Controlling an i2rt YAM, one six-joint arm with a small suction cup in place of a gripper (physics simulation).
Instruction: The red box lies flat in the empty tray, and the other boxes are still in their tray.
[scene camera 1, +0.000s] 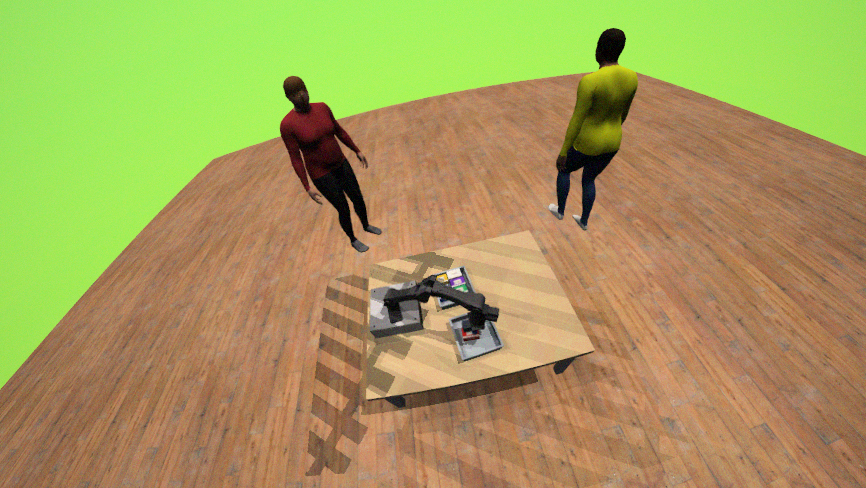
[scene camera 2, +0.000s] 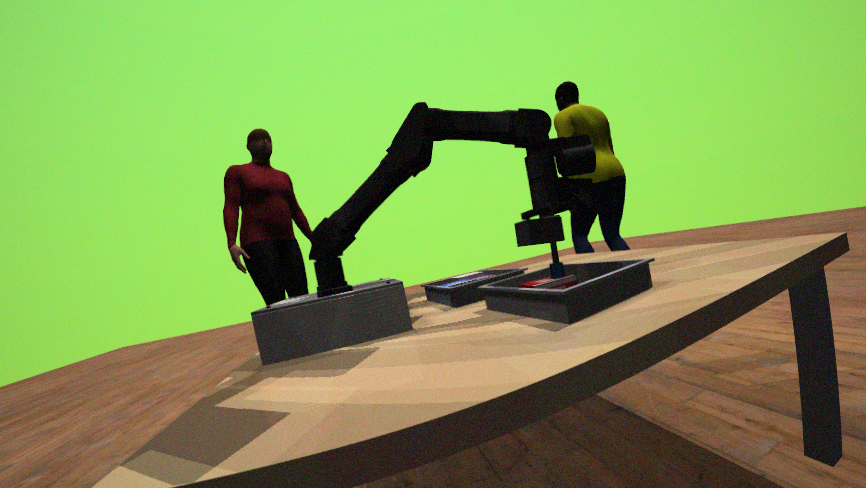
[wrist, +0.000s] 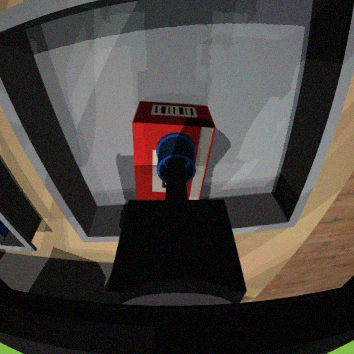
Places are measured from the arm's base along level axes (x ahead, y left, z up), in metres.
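Where they show: hand at its tool point: (scene camera 1: 474, 332) (scene camera 2: 558, 282) (wrist: 175, 143); arm's base at its link origin: (scene camera 1: 393, 307) (scene camera 2: 333, 292).
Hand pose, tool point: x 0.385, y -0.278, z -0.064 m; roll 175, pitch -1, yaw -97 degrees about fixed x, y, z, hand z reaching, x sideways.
Things, the pixels of their centre, and the offset from my tool point. Level surfaces: height alone.
- red box at the middle of its body: (wrist: 170, 157) (scene camera 2: 549, 290) (scene camera 1: 470, 333) dx -0.021, dy +0.007, dz -0.011 m
- grey tray at the middle of its body: (wrist: 178, 134) (scene camera 2: 561, 287) (scene camera 1: 475, 333) dx +0.003, dy -0.002, dz -0.010 m
- second tray at the middle of its body: (scene camera 2: 471, 285) (scene camera 1: 453, 287) dx -0.011, dy +0.327, dz -0.010 m
- table's at its surface level: dz -0.035 m
The red box (scene camera 1: 469, 333) (scene camera 2: 544, 282) (wrist: 144, 140), with a barcode on its far end, lies flat on the floor of the grey tray (scene camera 1: 488, 345) (scene camera 2: 569, 303) (wrist: 246, 88). My suction cup (scene camera 1: 475, 327) (scene camera 2: 556, 269) (wrist: 175, 158) is blue. It presses down on the top face of the red box, with the arm reaching over from the base. The second tray (scene camera 1: 443, 303) (scene camera 2: 450, 295) stands just behind, toward the base, and holds several coloured boxes (scene camera 1: 455, 280).
The arm's grey base block (scene camera 1: 393, 324) (scene camera 2: 332, 319) stands at the table's (scene camera 1: 533, 303) (scene camera 2: 484, 376) left side. A person in red (scene camera 1: 321, 151) (scene camera 2: 263, 212) and a person in yellow (scene camera 1: 597, 115) (scene camera 2: 590, 133) stand on the wooden floor beyond the table.
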